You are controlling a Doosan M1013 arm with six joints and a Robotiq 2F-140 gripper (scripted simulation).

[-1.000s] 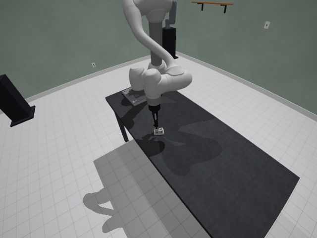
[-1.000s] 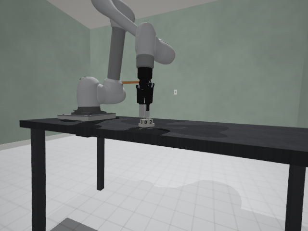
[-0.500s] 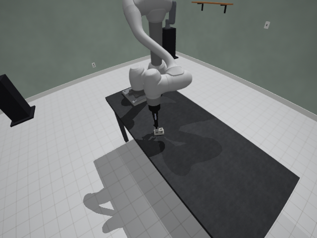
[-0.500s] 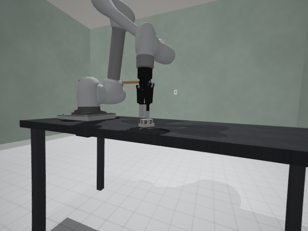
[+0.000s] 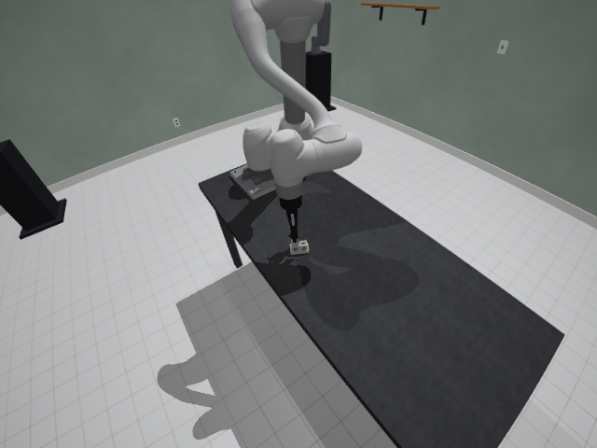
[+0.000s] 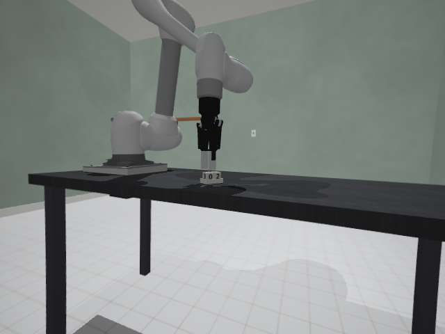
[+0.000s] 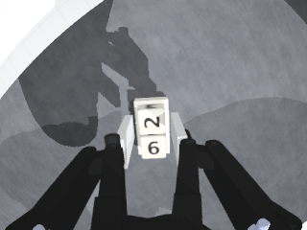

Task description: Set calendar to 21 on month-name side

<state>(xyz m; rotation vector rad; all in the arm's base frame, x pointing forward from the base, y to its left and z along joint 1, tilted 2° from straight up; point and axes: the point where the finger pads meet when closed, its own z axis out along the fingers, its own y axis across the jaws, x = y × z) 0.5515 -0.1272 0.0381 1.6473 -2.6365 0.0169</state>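
Right now my hand is 2 cm short of the cube, 3 cm to the right of it and 6 cm above it. From my hand the other things lie so: white tray: 1 cm ahead, 2 cm to the left, 7 cm below.
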